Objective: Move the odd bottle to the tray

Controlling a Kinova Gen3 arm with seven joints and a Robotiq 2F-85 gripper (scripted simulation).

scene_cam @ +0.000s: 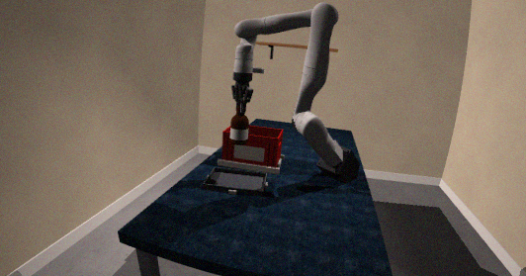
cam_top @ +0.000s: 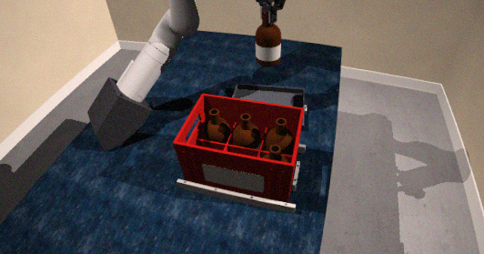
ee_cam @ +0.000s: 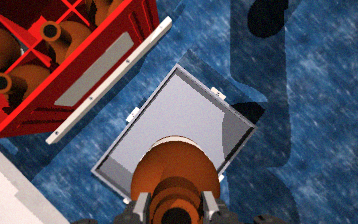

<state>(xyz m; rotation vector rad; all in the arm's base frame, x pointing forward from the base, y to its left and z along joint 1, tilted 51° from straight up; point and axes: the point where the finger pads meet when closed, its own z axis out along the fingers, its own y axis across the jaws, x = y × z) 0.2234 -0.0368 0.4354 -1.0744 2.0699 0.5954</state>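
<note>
My hand is 320 mm above the grey tray. Round my hand: crate (80 mm ahead, 260 mm to the right, 250 mm below).
</note>
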